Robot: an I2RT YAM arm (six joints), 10 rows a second.
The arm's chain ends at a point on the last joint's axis. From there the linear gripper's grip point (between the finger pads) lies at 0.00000 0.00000 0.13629 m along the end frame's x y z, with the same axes.
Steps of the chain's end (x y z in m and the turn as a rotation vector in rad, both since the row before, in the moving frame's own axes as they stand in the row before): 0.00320 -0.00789 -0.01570 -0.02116 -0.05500 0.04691; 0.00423 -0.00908 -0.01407 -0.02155 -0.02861 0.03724; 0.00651 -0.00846 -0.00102 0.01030 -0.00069 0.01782; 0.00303 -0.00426 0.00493 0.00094 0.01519 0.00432; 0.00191 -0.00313 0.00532 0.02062 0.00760 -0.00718
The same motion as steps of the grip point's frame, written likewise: -0.00436 -0.00518 -0.01594 -0.02116 -0.05500 0.04691; 0.00028 -0.00622 -0.01416 -0.02155 -0.02861 0.03724; 0.00643 -0.00986 -0.00103 0.01030 -0.00069 0.01782; 0.00510 -0.00438 0.00491 0.00094 0.01519 0.00432; 0.00294 -0.00594 0.00529 0.02062 0.00760 -0.00718
